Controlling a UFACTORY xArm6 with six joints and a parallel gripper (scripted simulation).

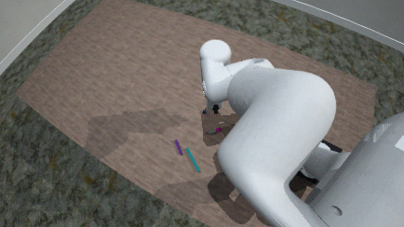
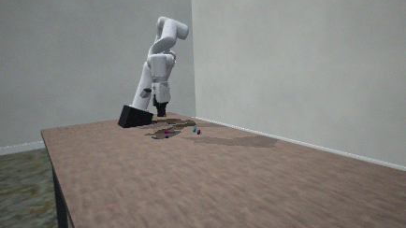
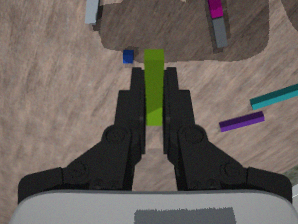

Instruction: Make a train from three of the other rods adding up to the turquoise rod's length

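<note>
Right now my hand is 12 cm above the grey rod, 6 cm to the right of it and 2 cm past it. From my hand the other things lie so: blue rod: 12 cm below, 5 cm ahead; then magenta rod: 12 cm below, 4 cm to the left, 4 cm behind; then lime rod: 2 cm below.
</note>
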